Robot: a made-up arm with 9 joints.
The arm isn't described. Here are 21 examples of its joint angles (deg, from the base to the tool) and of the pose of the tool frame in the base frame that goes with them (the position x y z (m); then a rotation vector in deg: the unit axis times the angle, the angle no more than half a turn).
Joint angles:
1: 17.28 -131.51 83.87 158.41 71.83 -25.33 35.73 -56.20 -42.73
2: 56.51 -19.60 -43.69 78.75 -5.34 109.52 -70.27 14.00 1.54
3: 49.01 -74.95 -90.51 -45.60 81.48 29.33 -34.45 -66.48 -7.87
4: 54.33 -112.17 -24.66 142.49 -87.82 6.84 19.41 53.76 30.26
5: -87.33 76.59 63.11 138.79 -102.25 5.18 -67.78 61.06 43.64
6: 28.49 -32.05 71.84 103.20 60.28 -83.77 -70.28 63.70 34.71
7: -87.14 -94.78 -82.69 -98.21 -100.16 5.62 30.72 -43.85 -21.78
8: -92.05 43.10 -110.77 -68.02 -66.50 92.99 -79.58 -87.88 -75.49
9: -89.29 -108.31 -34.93 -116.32 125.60 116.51 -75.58 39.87 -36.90
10: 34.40 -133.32 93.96 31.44 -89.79 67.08 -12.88 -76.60 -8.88
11: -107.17 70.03 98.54 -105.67 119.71 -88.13 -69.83 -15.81 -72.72
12: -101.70 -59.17 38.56 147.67 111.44 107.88 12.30 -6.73 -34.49
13: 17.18 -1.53 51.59 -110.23 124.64 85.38 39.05 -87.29 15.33
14: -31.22 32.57 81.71 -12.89 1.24 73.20 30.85 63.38 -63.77
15: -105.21 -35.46 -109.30 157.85 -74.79 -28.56 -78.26 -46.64 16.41
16: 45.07 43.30 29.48 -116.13 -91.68 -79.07 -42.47 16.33 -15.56
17: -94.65 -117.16 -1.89 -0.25 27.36 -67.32 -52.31 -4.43 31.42
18: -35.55 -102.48 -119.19 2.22 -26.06 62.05 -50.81 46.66 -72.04
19: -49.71 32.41 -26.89 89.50 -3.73 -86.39 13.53 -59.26 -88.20
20: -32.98 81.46 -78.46 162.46 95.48 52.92 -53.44 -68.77 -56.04
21: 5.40 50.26 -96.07 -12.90 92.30 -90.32 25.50 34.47 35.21
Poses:
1: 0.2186 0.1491 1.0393 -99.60 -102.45 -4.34
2: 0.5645 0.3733 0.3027 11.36 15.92 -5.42
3: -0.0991 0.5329 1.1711 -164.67 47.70 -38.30
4: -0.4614 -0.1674 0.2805 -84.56 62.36 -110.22
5: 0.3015 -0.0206 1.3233 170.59 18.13 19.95
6: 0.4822 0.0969 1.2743 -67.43 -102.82 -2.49
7: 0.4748 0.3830 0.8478 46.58 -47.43 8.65
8: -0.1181 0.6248 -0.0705 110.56 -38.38 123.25
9: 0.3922 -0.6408 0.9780 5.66 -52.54 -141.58
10: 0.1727 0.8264 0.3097 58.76 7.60 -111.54
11: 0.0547 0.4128 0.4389 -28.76 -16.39 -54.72
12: -0.1234 0.0509 0.0261 -56.03 31.30 124.71
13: 0.3299 -0.3664 0.3926 14.79 -33.45 21.96
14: -0.8517 0.7725 0.5772 -64.03 122.50 -9.44
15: 0.3350 -0.1782 1.0017 -111.49 11.21 31.17
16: -0.4649 0.1978 0.1283 -54.16 61.81 -86.05
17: -0.3026 0.5157 0.7119 -12.41 137.80 -90.24
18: 0.3387 -0.4613 1.0718 -170.52 -21.36 30.71
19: -0.4051 0.5373 0.6888 10.68 84.08 -66.82
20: -0.9160 0.2924 0.8219 39.46 39.23 -11.17
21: -0.2807 0.7825 0.4424 -3.88 -134.44 49.35
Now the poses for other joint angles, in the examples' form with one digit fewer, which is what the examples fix.
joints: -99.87 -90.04 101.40 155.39 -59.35 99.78 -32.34 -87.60 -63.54
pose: -0.391 0.871 0.913 -69.7 67.8 -75.4
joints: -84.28 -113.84 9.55 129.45 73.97 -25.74 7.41 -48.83 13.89
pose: 0.094 0.242 0.434 53.8 45.1 -98.4
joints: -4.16 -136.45 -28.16 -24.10 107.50 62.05 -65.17 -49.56 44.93
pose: -0.355 0.009 1.092 -44.2 -83.0 -44.8
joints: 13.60 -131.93 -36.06 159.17 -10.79 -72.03 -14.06 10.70 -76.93
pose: 0.125 0.994 0.507 -16.6 -45.4 -7.0
